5 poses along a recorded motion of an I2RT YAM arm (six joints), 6.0 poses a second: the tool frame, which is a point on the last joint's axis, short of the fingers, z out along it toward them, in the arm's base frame.
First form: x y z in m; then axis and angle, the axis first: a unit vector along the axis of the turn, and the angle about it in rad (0 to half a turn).
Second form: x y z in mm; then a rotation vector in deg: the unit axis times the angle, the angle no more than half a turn. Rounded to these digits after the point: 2 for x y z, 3 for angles.
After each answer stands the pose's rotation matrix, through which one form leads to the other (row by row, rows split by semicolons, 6 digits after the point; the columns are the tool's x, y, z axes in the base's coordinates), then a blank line. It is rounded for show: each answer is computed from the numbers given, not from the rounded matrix.
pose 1, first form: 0.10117 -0.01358 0.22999 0.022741 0.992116 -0.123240 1.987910
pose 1, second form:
101.17 -13.58 229.99 2.590 113.001 -14.037
-0.404397 0.144376 0.903116; -0.080972 0.977932 -0.192593; -0.910992 -0.151011 -0.383782

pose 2, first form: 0.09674 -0.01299 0.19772 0.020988 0.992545 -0.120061 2.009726
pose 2, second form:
96.74 -12.99 197.72 2.417 114.290 -13.825
-0.424343 0.138364 0.894868; -0.078996 0.978832 -0.188806; -0.902049 -0.150809 -0.404430

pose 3, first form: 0.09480 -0.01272 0.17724 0.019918 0.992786 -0.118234 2.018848
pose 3, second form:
94.80 -12.72 177.24 2.304 114.837 -13.676
-0.432642 0.134904 0.891416; -0.078223 0.979396 -0.186184; -0.898166 -0.150280 -0.413175

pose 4, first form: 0.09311 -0.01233 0.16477 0.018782 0.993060 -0.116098 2.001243
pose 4, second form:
93.11 -12.33 164.77 2.154 113.867 -13.312
-0.416777 0.131942 0.899382; -0.079073 0.980397 -0.180470; -0.905563 -0.146332 -0.398174

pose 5, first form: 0.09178 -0.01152 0.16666 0.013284 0.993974 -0.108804 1.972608
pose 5, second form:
91.78 -11.52 166.66 1.501 112.341 -12.297
-0.390841 0.118506 0.912798; -0.081770 0.983286 -0.162670; -0.916819 -0.138218 -0.374618

